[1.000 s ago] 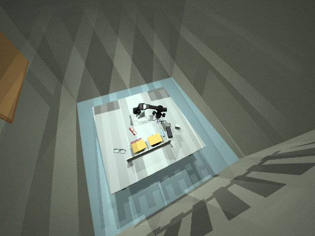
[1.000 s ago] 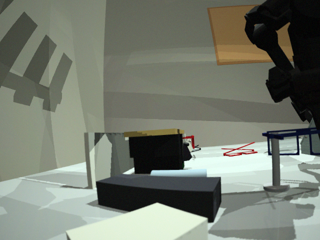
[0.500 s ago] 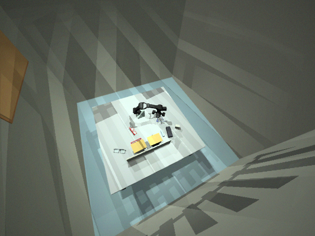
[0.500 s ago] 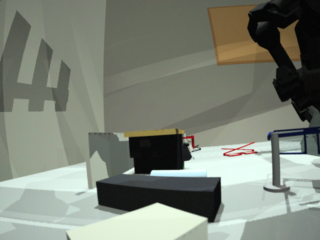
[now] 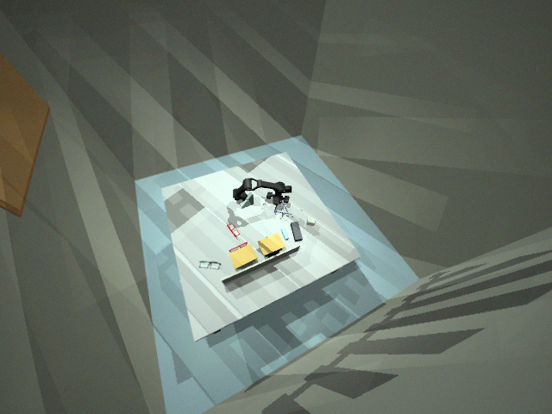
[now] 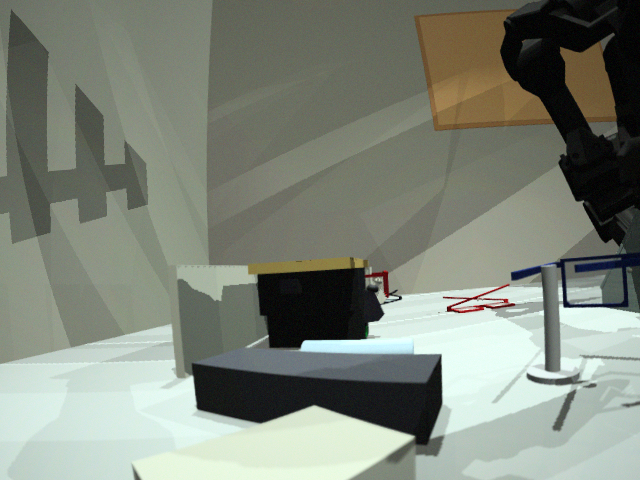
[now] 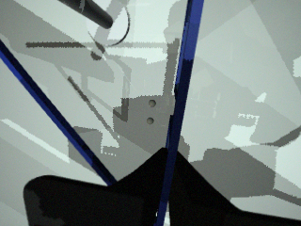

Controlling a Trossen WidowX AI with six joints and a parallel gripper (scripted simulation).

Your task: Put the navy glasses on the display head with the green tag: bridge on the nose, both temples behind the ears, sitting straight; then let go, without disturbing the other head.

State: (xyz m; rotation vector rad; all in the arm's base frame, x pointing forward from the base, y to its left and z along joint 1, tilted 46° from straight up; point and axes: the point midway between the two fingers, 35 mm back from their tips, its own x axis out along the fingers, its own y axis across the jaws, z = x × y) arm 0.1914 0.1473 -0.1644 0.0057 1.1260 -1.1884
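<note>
Now: gripper tip 110 mm short of the grey stand post, 20 mm to the left of it and 40 mm above it. Round my gripper tip: light blue cylinder 260 mm ahead, 90 mm to the right, 50 mm below; then dark block 290 mm ahead, 40 mm below; then cream box 290 mm ahead, 150 mm to the left, 40 mm below.
</note>
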